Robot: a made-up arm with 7 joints.
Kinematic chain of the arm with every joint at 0, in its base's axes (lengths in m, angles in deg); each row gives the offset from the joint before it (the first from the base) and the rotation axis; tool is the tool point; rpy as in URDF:
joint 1: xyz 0 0 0.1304 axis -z
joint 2: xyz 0 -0.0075 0.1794 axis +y
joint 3: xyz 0 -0.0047 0.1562 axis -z
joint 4: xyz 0 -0.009 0.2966 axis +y
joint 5: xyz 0 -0.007 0.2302 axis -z
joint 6: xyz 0 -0.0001 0.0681 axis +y
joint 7: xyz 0 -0.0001 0.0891 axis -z
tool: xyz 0 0 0 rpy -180 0 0
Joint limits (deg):
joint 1: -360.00..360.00
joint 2: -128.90..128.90
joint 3: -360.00..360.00
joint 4: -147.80..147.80
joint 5: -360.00..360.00
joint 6: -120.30..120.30
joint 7: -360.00..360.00
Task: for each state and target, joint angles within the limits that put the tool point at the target. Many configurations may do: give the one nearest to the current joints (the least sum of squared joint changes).
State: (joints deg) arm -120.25 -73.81 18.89 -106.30 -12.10 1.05 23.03
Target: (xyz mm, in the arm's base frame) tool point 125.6 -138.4 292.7
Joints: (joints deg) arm -133.20 -41.88 14.46 -147.80 -6.73 -38.44 23.03
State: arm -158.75 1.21 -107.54 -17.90 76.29 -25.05 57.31
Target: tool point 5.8 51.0 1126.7
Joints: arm -159.55 3.24 -105.63 -2.44 78.99 -42.19 57.31
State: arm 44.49 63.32 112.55 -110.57 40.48 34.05 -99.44
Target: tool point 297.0 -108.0 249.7
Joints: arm 64.68 68.15 129.59 -139.30 40.22 26.70 -99.44
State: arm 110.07 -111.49 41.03 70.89 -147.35 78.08 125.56
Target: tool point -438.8 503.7 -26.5
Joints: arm 65.76 -128.90 56.97 54.08 -155.02 65.76 125.56
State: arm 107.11 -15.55 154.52 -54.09 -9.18 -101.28 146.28
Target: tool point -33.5 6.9 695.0
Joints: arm 109.76 -37.97 188.03 -104.85 2.70 -106.92 146.28
